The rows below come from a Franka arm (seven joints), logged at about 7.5 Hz.
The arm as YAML. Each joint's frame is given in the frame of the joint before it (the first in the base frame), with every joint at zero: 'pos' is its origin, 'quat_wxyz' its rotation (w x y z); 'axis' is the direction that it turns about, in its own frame. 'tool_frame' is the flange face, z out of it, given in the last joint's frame.
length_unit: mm
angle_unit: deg
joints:
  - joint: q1
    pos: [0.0, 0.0, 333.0]
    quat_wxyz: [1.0, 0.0, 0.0, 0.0]
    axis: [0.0, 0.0, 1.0]
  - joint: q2
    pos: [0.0, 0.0, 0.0]
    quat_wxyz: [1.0, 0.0, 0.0, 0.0]
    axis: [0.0, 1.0, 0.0]
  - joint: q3
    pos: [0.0, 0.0, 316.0]
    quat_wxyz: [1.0, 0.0, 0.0, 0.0]
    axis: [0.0, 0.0, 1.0]
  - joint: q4
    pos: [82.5, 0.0, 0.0]
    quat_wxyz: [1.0, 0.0, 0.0, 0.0]
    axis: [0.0, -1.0, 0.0]
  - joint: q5
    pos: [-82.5, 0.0, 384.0]
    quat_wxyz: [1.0, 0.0, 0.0, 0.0]
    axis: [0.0, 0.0, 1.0]
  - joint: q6
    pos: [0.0, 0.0, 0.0]
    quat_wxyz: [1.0, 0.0, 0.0, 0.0]
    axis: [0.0, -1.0, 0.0]
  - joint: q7
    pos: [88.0, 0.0, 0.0]
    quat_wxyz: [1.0, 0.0, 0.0, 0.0]
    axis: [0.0, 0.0, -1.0]
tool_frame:
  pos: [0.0, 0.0, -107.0]
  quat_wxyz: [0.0, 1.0, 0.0, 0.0]
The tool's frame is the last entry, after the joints.
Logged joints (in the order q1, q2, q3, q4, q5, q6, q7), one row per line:
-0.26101, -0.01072, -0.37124, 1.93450, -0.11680, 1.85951, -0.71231
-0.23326, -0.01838, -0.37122, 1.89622, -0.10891, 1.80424, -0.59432
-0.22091, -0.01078, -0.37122, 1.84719, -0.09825, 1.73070, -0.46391
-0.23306, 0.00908, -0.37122, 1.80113, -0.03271, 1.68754, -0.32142
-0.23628, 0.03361, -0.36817, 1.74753, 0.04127, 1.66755, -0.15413
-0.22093, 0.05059, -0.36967, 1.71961, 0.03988, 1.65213, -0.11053
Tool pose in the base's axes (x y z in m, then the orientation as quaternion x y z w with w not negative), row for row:
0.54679, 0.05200, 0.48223, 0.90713, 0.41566, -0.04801, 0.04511
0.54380, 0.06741, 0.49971, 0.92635, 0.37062, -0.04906, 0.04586
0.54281, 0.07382, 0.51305, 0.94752, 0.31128, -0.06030, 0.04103
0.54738, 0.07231, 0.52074, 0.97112, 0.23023, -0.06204, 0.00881
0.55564, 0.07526, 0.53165, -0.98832, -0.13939, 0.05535, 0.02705
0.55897, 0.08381, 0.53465, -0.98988, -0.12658, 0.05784, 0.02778
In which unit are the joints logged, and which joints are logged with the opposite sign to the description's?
The joints are logged in radians. Opposite sign: q3, q4.
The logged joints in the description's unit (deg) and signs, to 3 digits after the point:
-14.955, -0.614, 21.270, -110.839, -6.692, 106.542, -40.812
-13.365, -1.053, 21.269, -108.645, -6.240, 103.375, -34.052
-12.657, -0.618, 21.269, -105.836, -5.629, 99.162, -26.580
-13.353, 0.520, 21.269, -103.197, -1.874, 96.689, -18.416
-13.538, 1.926, 21.095, -100.126, 2.365, 95.544, -8.831
-12.658, 2.899, 21.181, -98.526, 2.285, 94.660, -6.333

